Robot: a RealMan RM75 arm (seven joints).
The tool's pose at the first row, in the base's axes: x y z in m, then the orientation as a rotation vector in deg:
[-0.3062 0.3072 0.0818 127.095 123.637 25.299]
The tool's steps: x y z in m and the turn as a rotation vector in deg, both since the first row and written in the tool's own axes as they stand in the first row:
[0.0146 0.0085 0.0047 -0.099 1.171 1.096]
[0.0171 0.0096 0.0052 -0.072 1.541 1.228]
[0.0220 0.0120 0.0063 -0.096 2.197 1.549]
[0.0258 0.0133 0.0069 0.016 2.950 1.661]
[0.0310 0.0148 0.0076 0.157 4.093 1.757]
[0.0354 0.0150 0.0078 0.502 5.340 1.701]
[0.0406 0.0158 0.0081 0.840 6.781 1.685]
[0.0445 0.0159 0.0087 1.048 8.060 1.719]
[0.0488 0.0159 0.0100 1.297 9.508 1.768]
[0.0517 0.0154 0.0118 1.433 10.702 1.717]
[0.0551 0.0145 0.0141 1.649 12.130 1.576]
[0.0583 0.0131 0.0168 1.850 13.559 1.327]
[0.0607 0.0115 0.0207 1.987 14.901 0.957]
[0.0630 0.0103 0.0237 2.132 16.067 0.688]
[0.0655 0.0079 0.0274 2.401 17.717 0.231]
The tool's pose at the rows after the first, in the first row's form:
[-0.2968 0.3220 0.0818 128.640 123.008 26.848]
[-0.2956 0.3245 0.0820 -128.486 -122.666 -27.187]
[-0.2930 0.3294 0.0824 -128.329 -121.971 -27.869]
[-0.2916 0.3332 0.0828 -127.831 -121.448 -28.484]
[-0.2899 0.3383 0.0834 -127.015 -120.750 -29.444]
[-0.2896 0.3427 0.0841 -125.877 -120.130 -30.253]
[-0.2888 0.3478 0.0850 -124.637 -119.362 -31.243]
[-0.2885 0.3517 0.0852 -123.623 -118.640 -32.215]
[-0.2882 0.3562 0.0847 -122.476 -117.801 -33.281]
[-0.2883 0.3594 0.0835 -121.474 -117.227 -34.230]
[-0.2887 0.3632 0.0817 -120.175 -116.614 -35.288]
[-0.2894 0.3669 0.0794 -118.781 -116.119 -36.350]
[-0.2902 0.3701 0.0758 -117.367 -115.810 -37.393]
[-0.2907 0.3729 0.0731 -116.175 -115.467 -38.257]
[-0.2922 0.3762 0.0695 -114.391 -115.038 -39.388]

